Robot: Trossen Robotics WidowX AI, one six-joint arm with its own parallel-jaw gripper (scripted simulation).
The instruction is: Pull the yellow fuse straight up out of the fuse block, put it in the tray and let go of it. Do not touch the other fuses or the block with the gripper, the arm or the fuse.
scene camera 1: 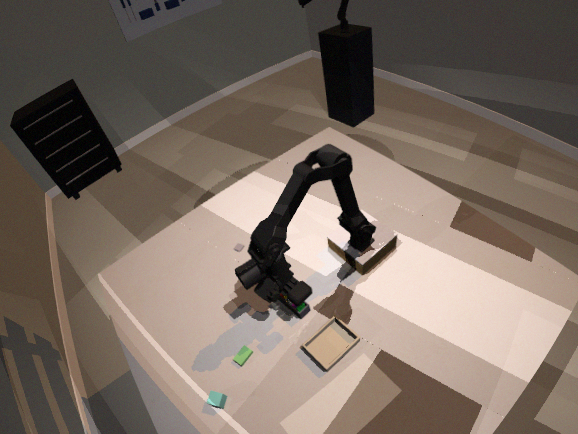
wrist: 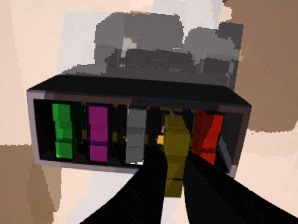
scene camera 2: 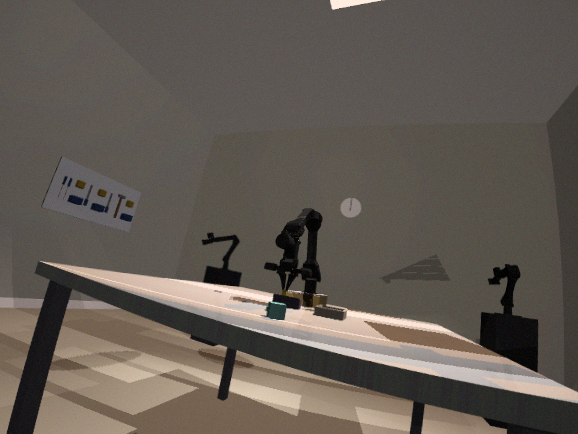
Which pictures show the gripper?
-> Scene camera 1, the wrist view and scene camera 2: all of them.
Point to a red fuse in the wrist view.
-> At 208, 123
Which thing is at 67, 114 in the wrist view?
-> A green fuse.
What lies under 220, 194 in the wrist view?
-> The gripper.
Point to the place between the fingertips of the gripper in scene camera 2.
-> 284, 291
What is the gripper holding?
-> A yellow fuse.
